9 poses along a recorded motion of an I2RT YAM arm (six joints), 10 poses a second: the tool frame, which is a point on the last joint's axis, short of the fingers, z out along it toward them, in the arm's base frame.
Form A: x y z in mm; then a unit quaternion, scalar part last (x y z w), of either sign.
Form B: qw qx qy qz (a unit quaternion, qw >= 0); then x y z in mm. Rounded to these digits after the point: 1 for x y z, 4 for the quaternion.
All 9 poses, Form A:
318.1 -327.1 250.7 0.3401 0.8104 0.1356 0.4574
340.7 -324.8 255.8 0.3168 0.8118 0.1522 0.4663
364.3 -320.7 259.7 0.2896 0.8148 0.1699 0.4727
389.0 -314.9 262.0 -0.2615 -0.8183 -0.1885 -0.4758
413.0 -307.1 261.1 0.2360 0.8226 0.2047 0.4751
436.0 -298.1 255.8 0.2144 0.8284 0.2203 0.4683
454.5 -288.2 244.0 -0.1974 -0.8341 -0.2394 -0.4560
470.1 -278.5 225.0 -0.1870 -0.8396 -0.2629 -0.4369
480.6 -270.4 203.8 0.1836 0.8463 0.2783 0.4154
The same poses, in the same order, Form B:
0.4574 0.3401 0.8104 0.1356 318.1 -327.1 250.7
0.4663 0.3168 0.8118 0.1522 340.7 -324.8 255.8
0.4727 0.2896 0.8148 0.1699 364.3 -320.7 259.7
0.4758 0.2615 0.8183 0.1885 389.0 -314.9 262.0
0.4751 0.2360 0.8226 0.2047 413.0 -307.1 261.1
0.4683 0.2144 0.8284 0.2203 436.0 -298.1 255.8
0.4560 0.1974 0.8341 0.2394 454.5 -288.2 244.0
0.4369 0.1870 0.8396 0.2629 470.1 -278.5 225.0
0.4154 0.1836 0.8463 0.2783 480.6 -270.4 203.8

